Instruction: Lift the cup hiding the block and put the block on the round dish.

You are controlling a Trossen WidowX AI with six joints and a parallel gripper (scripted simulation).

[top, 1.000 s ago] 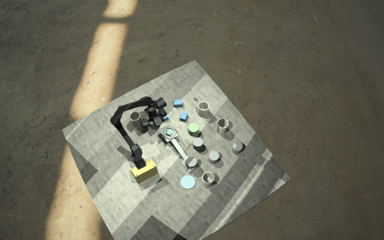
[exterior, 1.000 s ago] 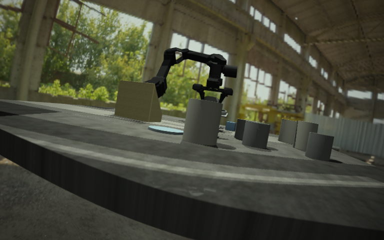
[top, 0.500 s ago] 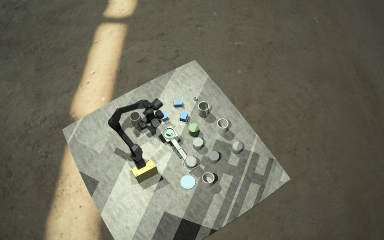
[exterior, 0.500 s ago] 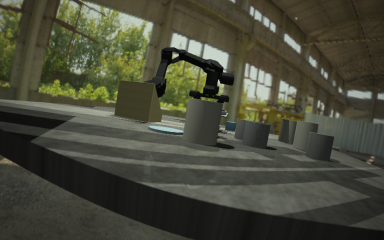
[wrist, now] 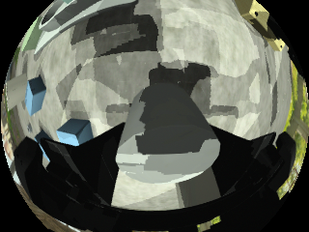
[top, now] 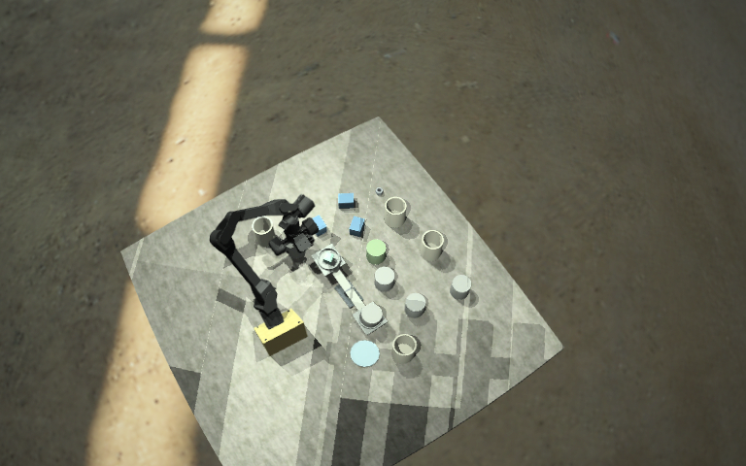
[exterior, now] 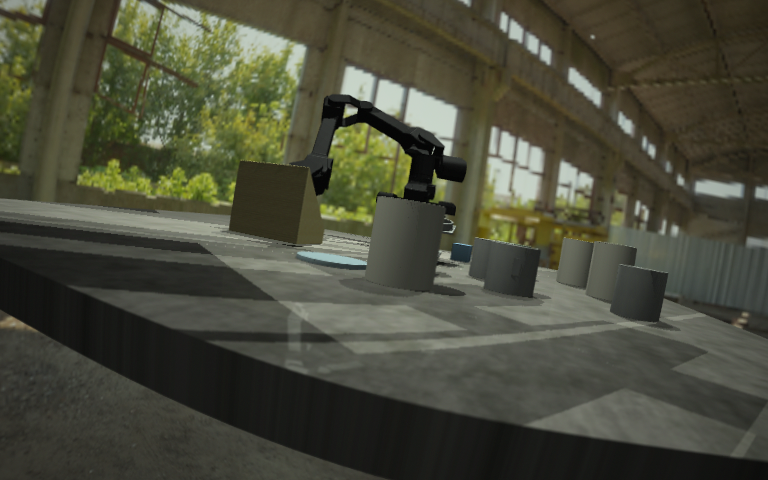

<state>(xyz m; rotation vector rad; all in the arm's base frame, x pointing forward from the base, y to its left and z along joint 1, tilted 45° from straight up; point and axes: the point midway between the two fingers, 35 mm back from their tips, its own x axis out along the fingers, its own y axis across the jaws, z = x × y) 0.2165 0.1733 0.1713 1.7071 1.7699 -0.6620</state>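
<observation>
The teal block is 130 mm to the right of my gripper tip, 70 mm ahead of it and 60 mm above it. Also, from my gripper tip: round light-blue dish 480 mm to the right, 30 mm below, 10 mm ahead; then small balance 250 mm to the right, 90 mm ahead, 10 mm below; then green cylinder 230 mm ahead, 170 mm to the right, 10 mm above.
</observation>
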